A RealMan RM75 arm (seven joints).
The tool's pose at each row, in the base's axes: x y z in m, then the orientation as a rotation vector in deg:
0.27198, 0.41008, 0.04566, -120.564, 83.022, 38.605
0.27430, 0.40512, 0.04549, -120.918, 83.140, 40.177
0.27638, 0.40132, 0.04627, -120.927, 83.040, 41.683
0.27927, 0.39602, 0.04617, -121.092, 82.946, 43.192
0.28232, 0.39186, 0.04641, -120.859, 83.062, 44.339
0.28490, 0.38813, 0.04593, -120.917, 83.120, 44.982
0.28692, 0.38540, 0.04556, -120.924, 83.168, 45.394
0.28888, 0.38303, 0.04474, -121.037, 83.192, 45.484
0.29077, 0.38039, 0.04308, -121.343, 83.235, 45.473
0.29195, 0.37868, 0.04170, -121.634, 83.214, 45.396
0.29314, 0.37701, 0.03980, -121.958, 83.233, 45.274
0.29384, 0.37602, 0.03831, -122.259, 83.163, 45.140
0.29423, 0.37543, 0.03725, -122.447, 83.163, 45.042
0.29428, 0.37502, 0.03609, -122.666, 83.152, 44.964
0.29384, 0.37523, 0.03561, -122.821, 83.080, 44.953
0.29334, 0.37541, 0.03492, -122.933, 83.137, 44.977
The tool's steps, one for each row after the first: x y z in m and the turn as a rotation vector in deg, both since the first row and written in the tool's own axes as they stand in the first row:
0.00430, -0.00061, -0.00334, -1.145, -0.463, 0.371
0.00710, -0.00148, -0.00662, -1.982, -1.165, 0.657
0.01177, -0.00253, -0.01031, -2.936, -1.773, 0.915
0.01547, -0.00413, -0.01353, -3.451, -2.343, 1.320
0.01919, -0.00533, -0.01587, -3.870, -2.560, 1.500
0.02197, -0.00634, -0.01759, -4.120, -2.710, 1.629
0.02477, -0.00734, -0.01873, -4.253, -2.675, 1.642
0.02827, -0.00810, -0.01940, -4.464, -2.485, 1.599
0.03072, -0.00851, -0.01960, -4.616, -2.302, 1.502
0.03348, -0.00889, -0.01938, -4.772, -2.065, 1.413
0.03535, -0.00906, -0.01897, -4.890, -1.873, 1.268
0.03657, -0.00912, -0.01860, -4.963, -1.729, 1.203
0.03762, -0.00890, -0.01799, -5.068, -1.581, 1.129
0.03764, -0.00849, -0.01744, -5.156, -1.522, 1.044
0.03781, -0.00800, -0.01675, -5.256, -1.447, 1.064

